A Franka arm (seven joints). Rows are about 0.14 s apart.
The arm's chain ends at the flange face. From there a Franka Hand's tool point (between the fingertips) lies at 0.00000 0.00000 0.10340 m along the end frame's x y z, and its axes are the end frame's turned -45 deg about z.
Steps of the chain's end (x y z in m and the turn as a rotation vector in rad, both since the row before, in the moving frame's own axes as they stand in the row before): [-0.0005, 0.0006, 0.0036, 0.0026, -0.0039, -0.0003]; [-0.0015, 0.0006, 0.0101, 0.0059, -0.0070, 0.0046]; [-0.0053, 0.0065, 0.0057, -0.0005, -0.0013, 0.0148]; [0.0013, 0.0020, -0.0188, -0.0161, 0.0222, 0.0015]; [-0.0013, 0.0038, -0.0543, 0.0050, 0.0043, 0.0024]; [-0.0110, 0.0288, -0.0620, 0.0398, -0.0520, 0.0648]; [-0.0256, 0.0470, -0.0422, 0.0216, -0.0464, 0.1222]
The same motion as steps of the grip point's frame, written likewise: [-0.0009, -0.0004, 0.0036, 0.0046, -0.0009, -0.0003]; [-0.0016, -0.0016, 0.0101, 0.0091, -0.0008, 0.0046]; [-0.0085, 0.0008, 0.0057, 0.0006, -0.0013, 0.0148]; [-0.0001, 0.0051, -0.0188, -0.0271, 0.0043, 0.0015]; [-0.0029, 0.0017, -0.0543, 0.0005, 0.0066, 0.0024]; [-0.0288, 0.0059, -0.0622, 0.0649, -0.0086, 0.0648]; [-0.0528, 0.0101, -0.0423, 0.0481, -0.0175, 0.1222]
